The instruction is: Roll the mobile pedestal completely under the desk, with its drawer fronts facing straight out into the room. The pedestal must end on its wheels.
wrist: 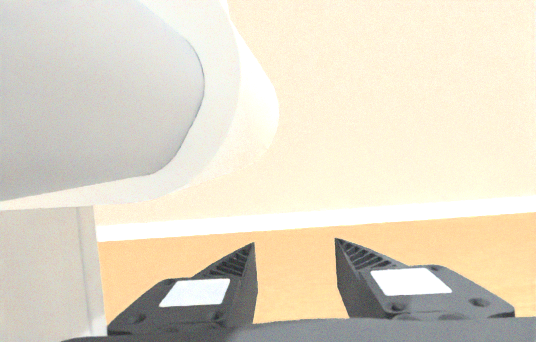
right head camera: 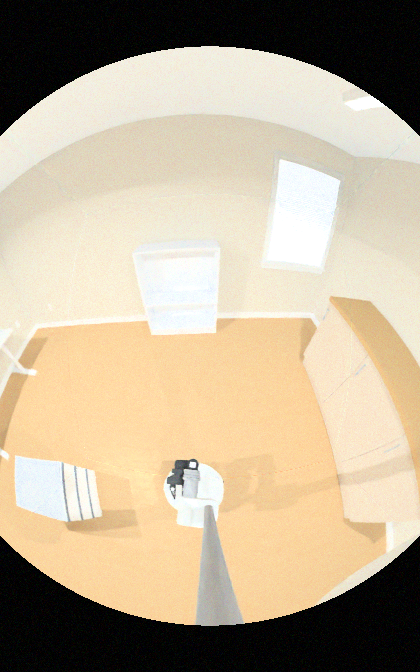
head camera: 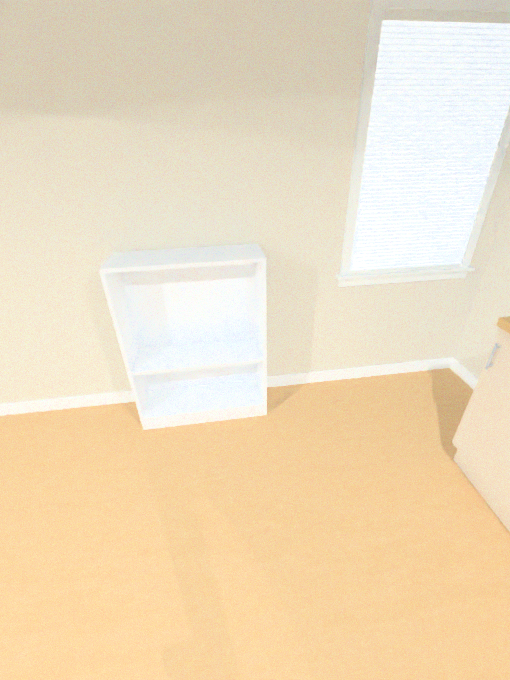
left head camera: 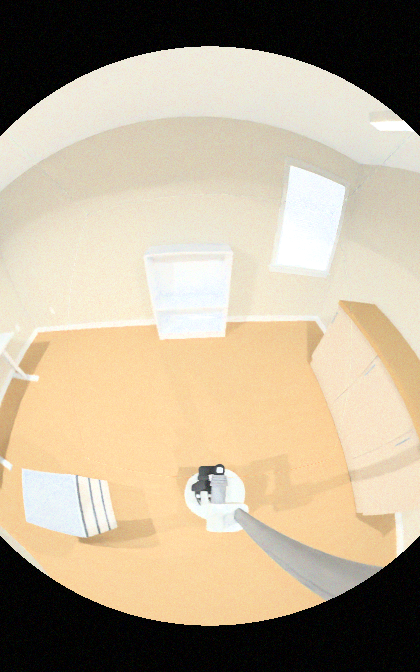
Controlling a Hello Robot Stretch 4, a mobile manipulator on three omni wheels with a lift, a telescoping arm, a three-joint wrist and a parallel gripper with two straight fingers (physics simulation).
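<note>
The white pedestal [left head camera: 51,500] [right head camera: 40,487] stands upright at the lower left of both side head views. Its drawer fronts [left head camera: 96,505] [right head camera: 81,492], with dark lines between them, face right, toward my base. Its wheels are hidden. Part of the white desk [left head camera: 4,343] [right head camera: 4,336] shows at the left edge of both views, beyond the pedestal. My gripper [wrist: 295,264] is open in the wrist view, with nothing between its fingers. It is folded in over my base, apart from the pedestal, which does not show in the wrist view.
A white bookshelf [head camera: 202,366] [left head camera: 192,309] [right head camera: 183,304] stands against the far wall. A long cabinet [head camera: 491,433] [left head camera: 367,400] [right head camera: 360,400] with a wooden top stands along the right. A window [head camera: 428,148] [left head camera: 312,220] [right head camera: 303,215] is in the far wall, near the corner.
</note>
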